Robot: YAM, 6 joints.
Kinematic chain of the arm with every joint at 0, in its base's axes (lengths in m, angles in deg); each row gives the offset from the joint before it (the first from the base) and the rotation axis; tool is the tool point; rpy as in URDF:
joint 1: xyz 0 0 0.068 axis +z
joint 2: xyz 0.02 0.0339 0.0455 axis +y
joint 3: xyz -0.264 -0.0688 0 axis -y
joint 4: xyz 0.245 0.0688 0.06 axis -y
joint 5: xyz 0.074 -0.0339 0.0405 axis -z
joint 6: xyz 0.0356 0 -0.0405 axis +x
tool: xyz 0 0 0 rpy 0 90 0
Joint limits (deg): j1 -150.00..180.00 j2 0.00..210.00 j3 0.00..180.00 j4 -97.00..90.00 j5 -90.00..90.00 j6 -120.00..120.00
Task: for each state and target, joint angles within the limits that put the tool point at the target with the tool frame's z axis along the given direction. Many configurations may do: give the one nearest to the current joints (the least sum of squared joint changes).
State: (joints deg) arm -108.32 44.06 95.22 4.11 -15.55 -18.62
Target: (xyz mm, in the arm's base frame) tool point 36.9 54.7 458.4 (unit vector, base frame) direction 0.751 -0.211 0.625
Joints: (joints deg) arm -99.27 12.68 48.28 46.45 -50.85 -18.62
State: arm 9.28 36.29 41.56 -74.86 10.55 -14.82
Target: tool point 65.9 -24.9 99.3 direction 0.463 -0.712 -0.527
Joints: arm 0.53 0.08 0.11 -49.14 45.78 -14.82
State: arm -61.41 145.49 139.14 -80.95 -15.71 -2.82
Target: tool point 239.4 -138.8 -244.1 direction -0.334 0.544 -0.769
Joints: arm -32.19 185.53 95.15 -36.28 -16.42 -2.82
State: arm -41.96 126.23 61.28 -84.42 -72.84 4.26
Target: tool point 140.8 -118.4 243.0 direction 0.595 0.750 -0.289
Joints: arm -50.50 82.48 54.70 -96.93 -69.42 4.26
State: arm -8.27 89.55 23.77 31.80 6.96 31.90
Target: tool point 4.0 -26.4 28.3 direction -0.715 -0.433 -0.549
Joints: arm -20.46 118.33 0.10 -15.13 40.96 31.90
